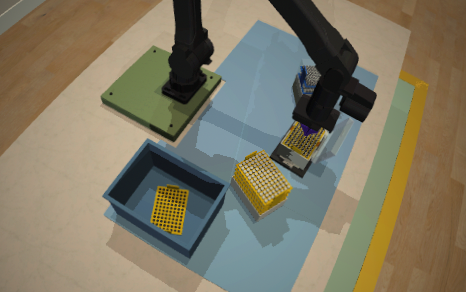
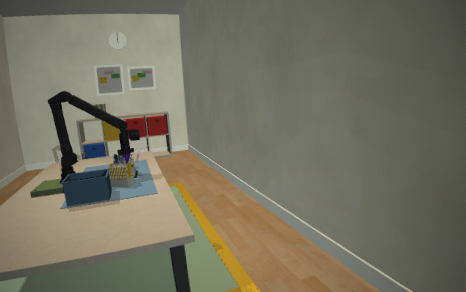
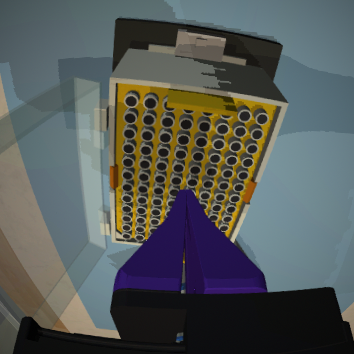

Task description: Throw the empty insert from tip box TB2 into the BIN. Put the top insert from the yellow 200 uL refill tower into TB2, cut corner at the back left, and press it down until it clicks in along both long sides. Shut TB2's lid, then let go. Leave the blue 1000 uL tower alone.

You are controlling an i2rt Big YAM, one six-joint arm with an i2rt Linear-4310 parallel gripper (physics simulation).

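Note:
Tip box TB2 (image 1: 295, 162) (image 3: 200, 71) stands with its clear lid (image 1: 341, 137) (image 3: 90, 160) open at the side. A yellow insert full of tips (image 1: 299, 142) (image 3: 200, 100) lies inside its rim, between orange clips on both long sides; whether both are clicked in, I cannot tell. My gripper (image 1: 308, 132) (image 2: 126, 158) (image 3: 184, 197) is shut and empty, its purple fingertips pointing down over the insert's middle; contact is unclear. The empty yellow insert (image 1: 170, 210) lies in the blue BIN (image 1: 150, 232) (image 2: 87, 189). The yellow refill tower (image 1: 262, 177) (image 2: 120, 171) stands between bin and TB2.
The blue 1000 uL tower (image 1: 311, 76) stands behind TB2, partly hidden by the arm. The arm's green base plate (image 1: 135, 90) (image 2: 47, 188) is behind the bin. The raised clear lid stands close beside the gripper.

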